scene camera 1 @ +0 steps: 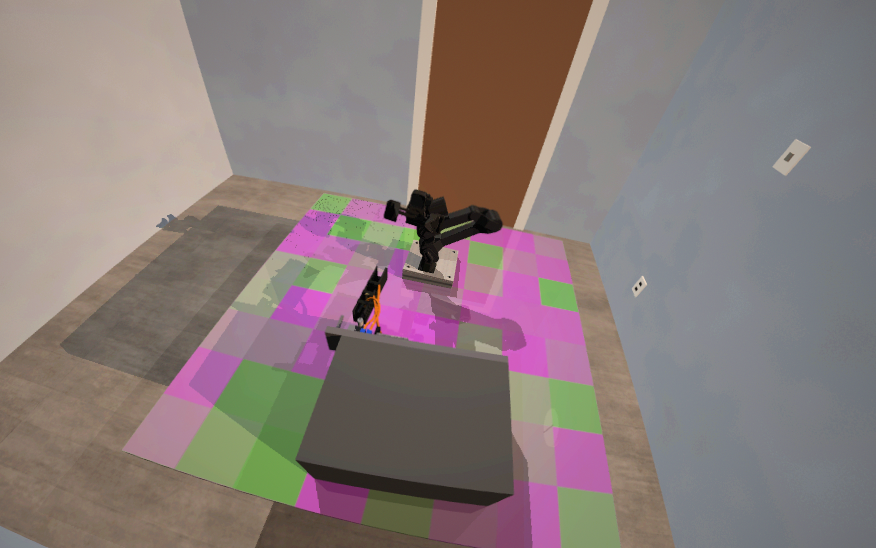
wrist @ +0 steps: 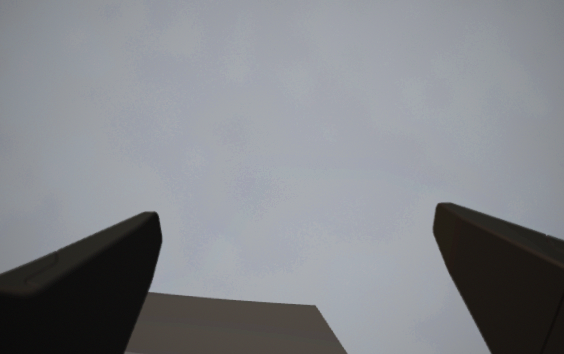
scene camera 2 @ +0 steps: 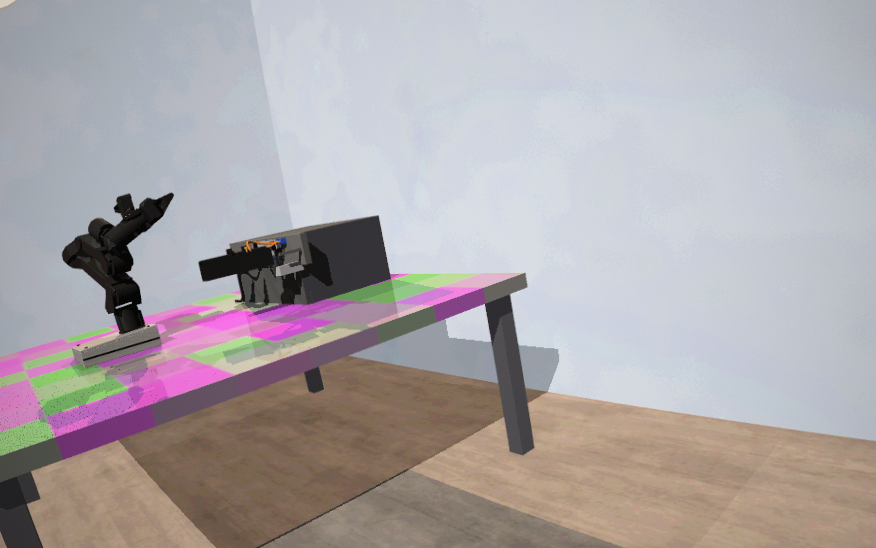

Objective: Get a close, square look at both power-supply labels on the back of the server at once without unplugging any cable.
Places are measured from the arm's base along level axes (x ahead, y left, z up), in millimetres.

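Pixels of known places: gripper, fingertip midpoint: [scene camera 1: 410, 220] [wrist: 298, 222] [scene camera 2: 169, 197]; arm's base at its link origin: [scene camera 1: 427, 266] [scene camera 2: 132, 329].
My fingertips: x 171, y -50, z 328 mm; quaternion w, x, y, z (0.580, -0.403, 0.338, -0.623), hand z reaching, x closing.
For each thing: its top centre in the pictures, then the offset to it from my fingertips. "*": a spot on its surface instead. Level surfaces: height alone.
- brownish-grey surface at its surface level: 169 mm down
- black swing-out rail at a spot on its surface: [scene camera 2: 222, 264] * 75 mm ahead, 99 mm right, 205 mm down
- green checkered table at its surface level: 376 mm down
- small grey bracket at a spot on its surface: [scene camera 2: 290, 268] * 261 mm ahead, 113 mm right, 260 mm down
The server, a dark grey box [scene camera 1: 413, 413] [scene camera 2: 348, 258], lies on the table with its back towards the arm. A brownish-grey surface [wrist: 235, 325], apparently its top, shows low in the wrist view. Orange cables [scene camera 1: 376, 308] [scene camera 2: 261, 243] run at its back along a black swing-out rail [scene camera 2: 222, 264], which juts towards the arm. Dark cables hang in front of the back panel. The power-supply labels cannot be made out in any view. My gripper [wrist: 298, 222] [scene camera 2: 171, 195] is open and empty, raised above the table, tilted upward and short of the server.
The arm stands on a pale base plate [scene camera 1: 444, 273] [scene camera 2: 116, 349] on the pink and green checkered table [scene camera 1: 574, 403] [scene camera 2: 445, 295]. A small grey bracket [scene camera 2: 290, 268] sticks out near the server's back corner. A wall fills most of the wrist view.
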